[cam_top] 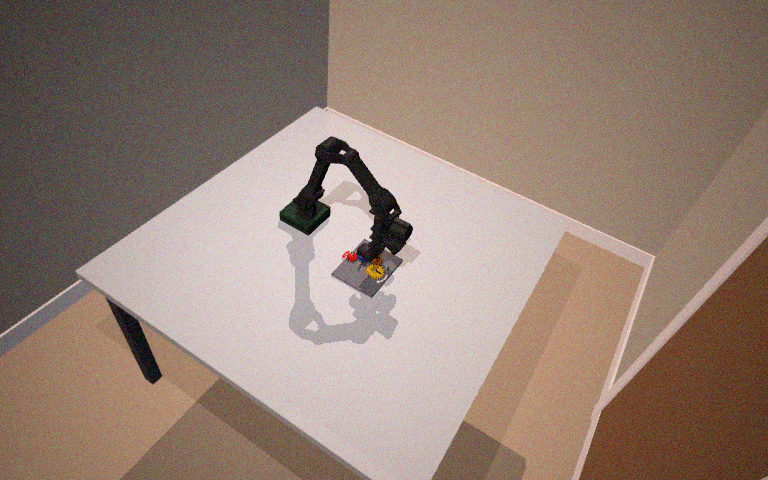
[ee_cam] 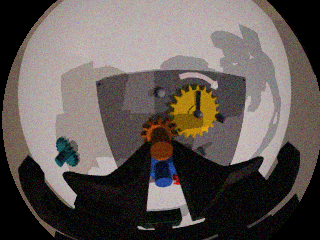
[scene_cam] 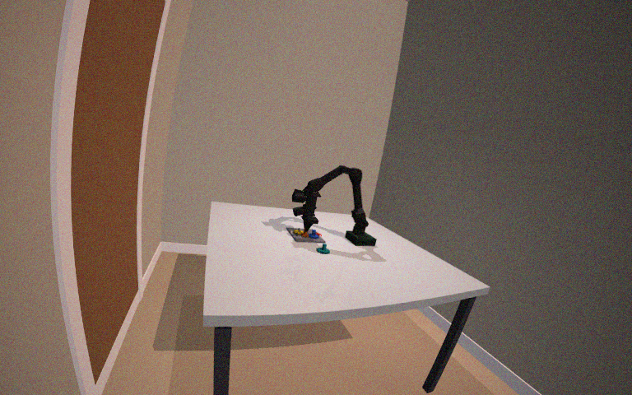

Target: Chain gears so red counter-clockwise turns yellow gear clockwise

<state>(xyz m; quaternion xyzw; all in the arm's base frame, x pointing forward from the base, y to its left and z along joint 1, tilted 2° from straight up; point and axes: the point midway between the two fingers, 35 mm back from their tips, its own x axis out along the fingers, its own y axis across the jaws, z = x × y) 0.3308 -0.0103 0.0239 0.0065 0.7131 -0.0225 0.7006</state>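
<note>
My gripper tip is 10 mm above the orange gear. Also, from my gripper tip: red gear: 80 mm behind, 40 mm to the right, 20 mm below; then blue gear: 50 mm behind, 20 mm below; then yellow gear: 40 mm to the right, 20 mm below, 20 mm ahead.
</note>
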